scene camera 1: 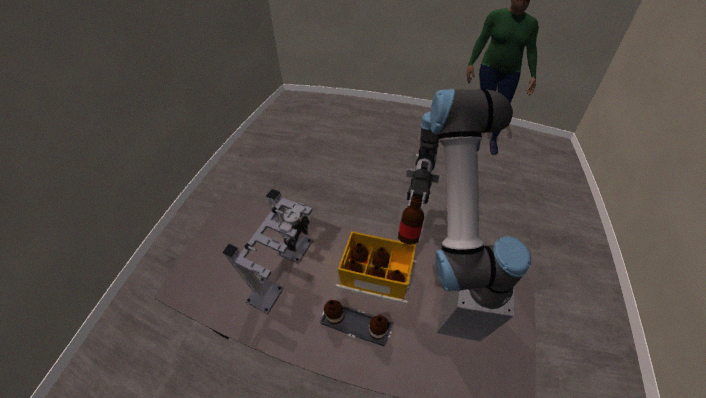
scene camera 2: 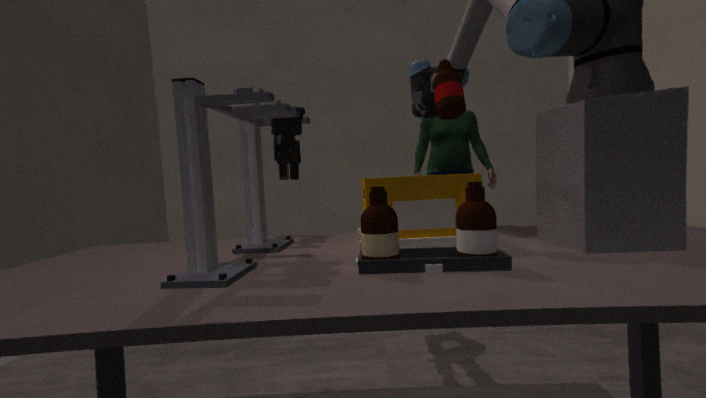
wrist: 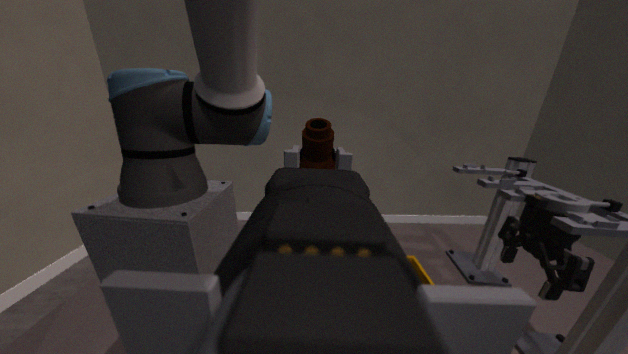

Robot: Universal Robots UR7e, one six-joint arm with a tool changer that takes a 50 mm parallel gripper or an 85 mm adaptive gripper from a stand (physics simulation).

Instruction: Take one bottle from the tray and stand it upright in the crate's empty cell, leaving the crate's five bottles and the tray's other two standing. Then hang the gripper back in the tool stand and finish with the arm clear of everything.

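Frame: origin at the arm's base, x ahead, y left, z up, level; metres.
Seen in the pictures: end effector, tool point: [scene camera 1: 423,173]; arm's base, origin of the base link: [scene camera 1: 490,287] [scene camera 2: 607,101] [wrist: 167,191].
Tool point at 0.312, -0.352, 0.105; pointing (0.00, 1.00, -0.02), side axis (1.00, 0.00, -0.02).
Pixels of each thing's top centre, then the offset from my tool point to it, as dx, dy, dz.
- brown bottle, middle of its top: [wrist: 318,117] [scene camera 2: 446,57] [scene camera 1: 415,204] +0.001, +0.212, +0.058
- yellow crate, middle of its top: [wrist: 366,290] [scene camera 2: 415,176] [scene camera 1: 378,257] +0.099, +0.252, -0.249
- dark tray, middle of its top: [scene camera 2: 429,252] [scene camera 1: 356,322] +0.115, +0.492, -0.399
- cream-labelled, middle of its top: [scene camera 2: 377,186] [scene camera 1: 331,302] +0.210, +0.484, -0.264
- white-labelled, middle of its top: [scene camera 2: 474,182] [scene camera 1: 380,319] +0.023, +0.493, -0.264
My gripper [scene camera 1: 417,199] [wrist: 318,159] is shut on the neck of a brown bottle [scene camera 1: 411,222] [scene camera 2: 449,95] [wrist: 318,142] with a red label. The bottle is held in the air, roughly upright with a slight lean, above and behind the crate's right side. The yellow crate [scene camera 1: 350,277] [scene camera 2: 420,187] [wrist: 419,270] holds several standing bottles; its empty cell [scene camera 1: 401,260] is at the back right. The dark tray [scene camera 1: 356,325] [scene camera 2: 400,266] holds two standing bottles, one cream-labelled [scene camera 1: 333,311] [scene camera 2: 379,230] and one white-labelled [scene camera 1: 379,326] [scene camera 2: 476,225]. In scene camera 2 the held bottle hides the fingers.
The tool stand [scene camera 1: 249,272] [scene camera 2: 195,175] [wrist: 492,230] is left of the crate in scene camera 1, with a black adaptive gripper [scene camera 1: 299,230] [scene camera 2: 287,145] [wrist: 545,235] hanging in it. The arm's pedestal [scene camera 1: 472,320] [scene camera 2: 635,170] [wrist: 150,240] is to the right. A person [scene camera 1: 505,45] [scene camera 2: 452,142] in green stands behind.
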